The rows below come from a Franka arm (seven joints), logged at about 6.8 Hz.
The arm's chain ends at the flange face. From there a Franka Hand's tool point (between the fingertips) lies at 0.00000 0.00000 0.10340 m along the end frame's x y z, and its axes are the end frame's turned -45 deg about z.
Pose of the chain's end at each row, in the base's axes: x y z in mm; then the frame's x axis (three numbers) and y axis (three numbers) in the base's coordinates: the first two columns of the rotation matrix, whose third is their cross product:
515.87 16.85 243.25 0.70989 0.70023 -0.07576 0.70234 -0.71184 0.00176
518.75 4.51 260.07 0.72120 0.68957 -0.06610 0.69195 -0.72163 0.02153
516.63 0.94 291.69 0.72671 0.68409 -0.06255 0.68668 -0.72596 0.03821
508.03 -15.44 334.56 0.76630 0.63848 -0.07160 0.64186 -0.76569 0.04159
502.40 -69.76 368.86 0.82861 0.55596 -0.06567 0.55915 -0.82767 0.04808
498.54 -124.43 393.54 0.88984 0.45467 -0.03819 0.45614 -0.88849 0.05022
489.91 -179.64 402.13 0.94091 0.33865 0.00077 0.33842 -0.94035 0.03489
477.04 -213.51 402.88 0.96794 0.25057 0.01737 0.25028 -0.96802 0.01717
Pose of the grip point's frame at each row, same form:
510.42 11.22 140.15 0.00534 0.99848 -0.05481 0.99860 -0.00821 -0.05233
515.35 -1.82 156.92 0.02068 0.99787 -0.06196 0.99925 -0.02267 -0.03152
514.64 -6.37 188.57 0.02831 0.99706 -0.07125 0.99942 -0.02961 -0.01721
505.11 -23.49 231.52 0.08799 0.99290 -0.08004 0.99572 -0.08995 -0.02122
499.54 -77.68 265.80 0.19054 0.97837 -0.08043 0.98129 -0.19213 -0.01244
497.39 -130.85 290.35 0.30667 0.94976 -0.06252 0.95175 -0.30676 0.00851
491.21 -183.01 298.79 0.42602 0.90439 -0.02413 0.90462 -0.42547 0.02522
479.22 -214.78 299.51 0.50746 0.86167 0.00014 0.86141 -0.50731 0.02442

